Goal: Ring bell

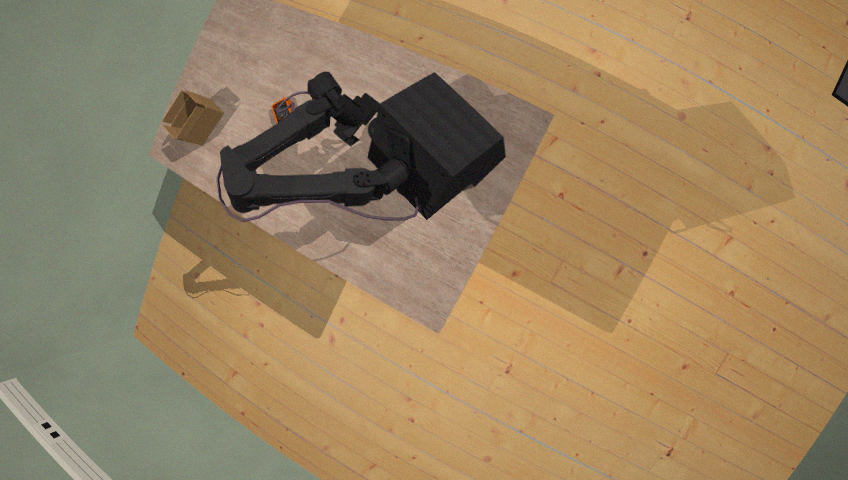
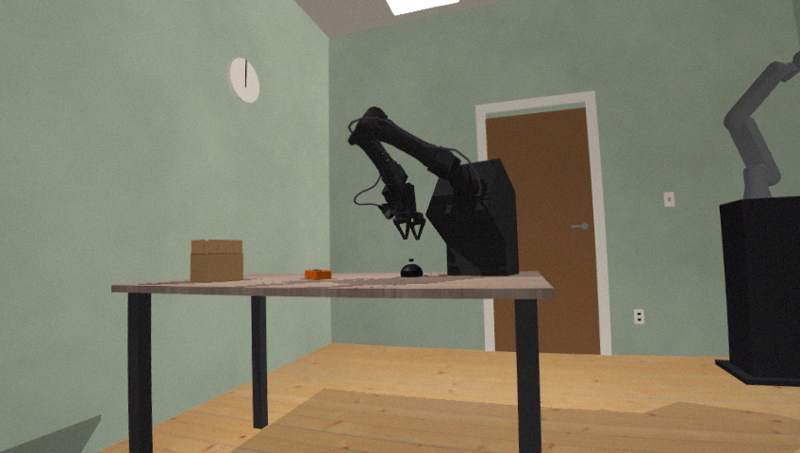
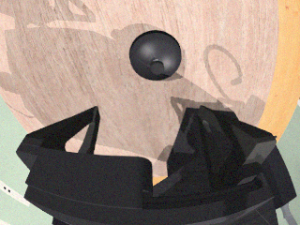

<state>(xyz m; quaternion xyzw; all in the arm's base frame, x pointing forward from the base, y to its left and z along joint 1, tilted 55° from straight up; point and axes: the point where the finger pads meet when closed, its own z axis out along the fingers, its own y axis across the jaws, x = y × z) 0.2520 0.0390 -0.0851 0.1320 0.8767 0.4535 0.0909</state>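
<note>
My hand is 90 mm above the bell button, 10 mm to the left of it and 10 mm short of it. From my hand the other things lie so: cardboard box 670 mm ahead, 270 mm to the left, 80 mm below; bell 100 mm below, 10 mm to the right, 10 mm ahead; orange multimeter 340 mm ahead, 130 mm below, 110 mm to the left.
</note>
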